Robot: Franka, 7 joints.
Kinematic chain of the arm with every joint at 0, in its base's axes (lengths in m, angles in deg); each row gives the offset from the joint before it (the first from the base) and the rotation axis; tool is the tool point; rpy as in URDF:
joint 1: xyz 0 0 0.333 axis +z
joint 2: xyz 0 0 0 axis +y
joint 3: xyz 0 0 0.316 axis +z
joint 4: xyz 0.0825 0 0 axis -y
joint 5: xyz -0.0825 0 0.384 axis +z
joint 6: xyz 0 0 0 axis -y
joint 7: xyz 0.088 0 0 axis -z
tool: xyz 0 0 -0.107 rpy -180 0 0
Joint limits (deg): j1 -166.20..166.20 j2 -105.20..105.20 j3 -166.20..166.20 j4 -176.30..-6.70 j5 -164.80..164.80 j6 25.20..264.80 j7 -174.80..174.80
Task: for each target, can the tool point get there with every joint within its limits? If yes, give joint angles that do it. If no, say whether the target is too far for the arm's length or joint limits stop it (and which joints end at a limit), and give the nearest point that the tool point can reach.
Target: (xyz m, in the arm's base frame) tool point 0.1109 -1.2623 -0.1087
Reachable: no: too far | nearest point 0.0709 -0.8070 0.0506 | short by 0.484 m
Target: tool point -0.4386 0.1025 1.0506
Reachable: yes | joints 9.84 -51.18 31.62 -38.48 126.80 144.19 112.65
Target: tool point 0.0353 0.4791 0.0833
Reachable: yes | joints 102.50 37.47 -17.56 -120.41 23.62 114.58 69.28
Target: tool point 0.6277 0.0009 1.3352
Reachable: no: too far | nearest point 0.4554 0.0007 1.0601 | short by 0.325 m
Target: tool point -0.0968 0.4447 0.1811
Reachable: yes | joints 65.56 48.61 25.63 -108.70 -138.52 231.21 -56.55
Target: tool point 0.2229 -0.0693 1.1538
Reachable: yes | joints 59.44 0.62 -75.02 -32.49 13.64 168.79 -55.89
